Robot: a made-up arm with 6 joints. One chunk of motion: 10 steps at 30 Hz.
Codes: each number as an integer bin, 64 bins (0 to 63) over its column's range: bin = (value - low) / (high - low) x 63, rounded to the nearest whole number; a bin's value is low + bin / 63 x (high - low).
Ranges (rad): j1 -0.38..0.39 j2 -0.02..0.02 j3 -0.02..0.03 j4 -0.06..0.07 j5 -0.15..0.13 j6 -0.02..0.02
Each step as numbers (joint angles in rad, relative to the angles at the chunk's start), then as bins.
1 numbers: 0.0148 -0.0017 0.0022 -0.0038 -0.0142 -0.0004
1 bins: 32 29 28 27 31 31
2 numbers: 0.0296 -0.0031 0.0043 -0.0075 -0.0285 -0.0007
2 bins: 34 27 31 25 27 30
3 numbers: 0.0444 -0.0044 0.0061 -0.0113 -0.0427 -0.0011
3 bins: 35 25 33 24 24 30
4 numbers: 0.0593 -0.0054 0.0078 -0.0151 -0.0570 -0.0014
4 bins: 36 23 35 22 21 29
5 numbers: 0.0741 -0.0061 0.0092 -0.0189 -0.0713 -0.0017
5 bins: 37 22 37 20 18 29
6 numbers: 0.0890 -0.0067 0.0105 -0.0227 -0.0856 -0.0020
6 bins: 38 21 38 18 14 28
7 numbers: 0.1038 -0.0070 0.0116 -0.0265 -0.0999 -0.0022
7 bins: 40 20 40 16 11 28
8 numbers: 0.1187 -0.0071 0.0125 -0.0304 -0.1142 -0.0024
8 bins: 41 20 41 14 8 28
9 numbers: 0.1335 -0.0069 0.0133 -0.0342 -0.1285 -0.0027
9 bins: 42 21 42 13 5 27
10 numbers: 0.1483 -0.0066 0.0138 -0.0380 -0.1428 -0.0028
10 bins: 43 21 43 11 2 27
